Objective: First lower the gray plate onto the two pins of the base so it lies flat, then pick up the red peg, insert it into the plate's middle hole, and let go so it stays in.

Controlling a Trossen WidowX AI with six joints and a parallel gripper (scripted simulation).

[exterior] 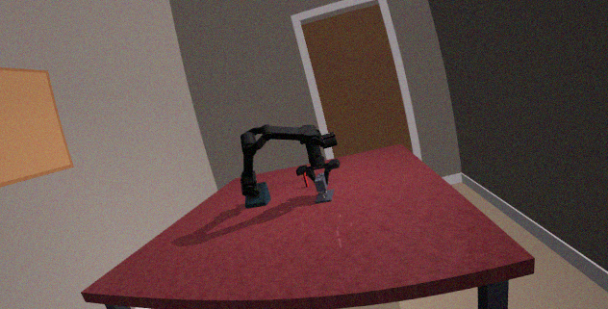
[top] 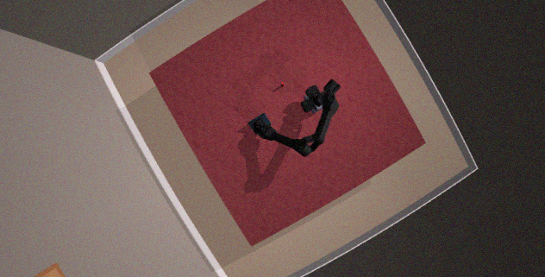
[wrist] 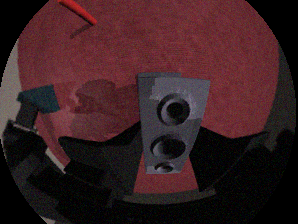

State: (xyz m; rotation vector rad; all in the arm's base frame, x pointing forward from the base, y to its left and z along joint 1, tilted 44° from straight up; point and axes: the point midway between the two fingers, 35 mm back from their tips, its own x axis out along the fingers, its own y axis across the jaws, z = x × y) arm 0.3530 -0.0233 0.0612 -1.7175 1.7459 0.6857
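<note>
My gripper tip is now 5 cm above the base. Also, from my gripper tip: red peg (11 cm behind, 19 cm to the left, 2 cm below); gray plate (3 cm above).
</note>
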